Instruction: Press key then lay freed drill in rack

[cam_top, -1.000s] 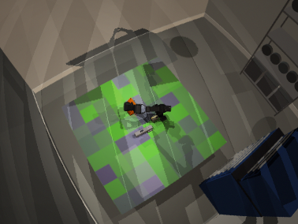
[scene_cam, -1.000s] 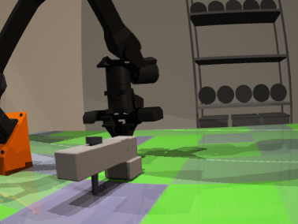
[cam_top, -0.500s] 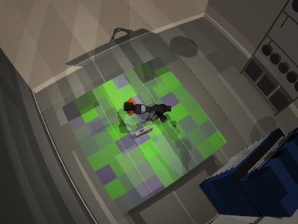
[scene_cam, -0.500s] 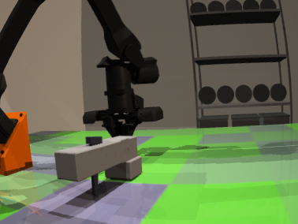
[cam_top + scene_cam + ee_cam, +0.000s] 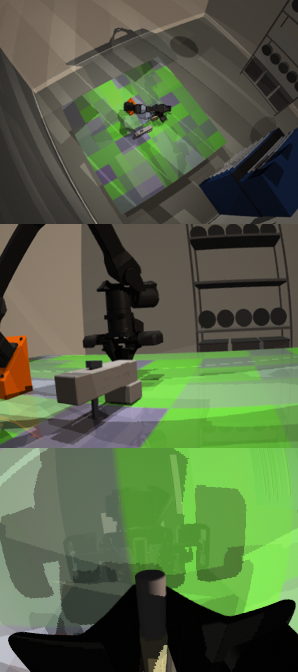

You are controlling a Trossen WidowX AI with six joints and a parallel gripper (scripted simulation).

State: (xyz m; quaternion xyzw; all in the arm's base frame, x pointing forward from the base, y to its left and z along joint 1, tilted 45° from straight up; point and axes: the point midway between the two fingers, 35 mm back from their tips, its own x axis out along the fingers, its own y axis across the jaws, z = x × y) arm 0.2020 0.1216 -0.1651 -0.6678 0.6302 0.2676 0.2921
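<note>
My gripper tip is 40 mm to the left of the drill and 40 mm below it. The rest, counted from my gripper tip: rack: 50 mm to the right, 10 mm above; block: 70 mm ahead, 220 mm to the right, 40 mm above; key: 70 mm ahead, 250 mm to the right, 40 mm above.
</note>
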